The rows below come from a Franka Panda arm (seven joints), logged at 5 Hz.
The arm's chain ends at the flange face. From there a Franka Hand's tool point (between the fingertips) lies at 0.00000 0.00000 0.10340 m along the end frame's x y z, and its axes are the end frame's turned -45 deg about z.
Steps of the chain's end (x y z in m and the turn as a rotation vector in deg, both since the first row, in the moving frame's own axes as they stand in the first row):
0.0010 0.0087 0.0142 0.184 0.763 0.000
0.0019 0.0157 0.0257 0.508 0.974 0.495
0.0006 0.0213 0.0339 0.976 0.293 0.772
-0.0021 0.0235 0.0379 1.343 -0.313 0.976
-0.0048 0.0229 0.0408 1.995 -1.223 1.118
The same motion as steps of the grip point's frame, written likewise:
-0.0042 0.0076 0.0142 -0.409 0.670 0.000
-0.0079 0.0130 0.0257 -0.330 1.048 0.495
-0.0130 0.0146 0.0339 0.483 0.897 0.772
-0.0168 0.0130 0.0379 1.171 0.728 0.976
-0.0186 0.0087 0.0407 2.275 0.546 1.118

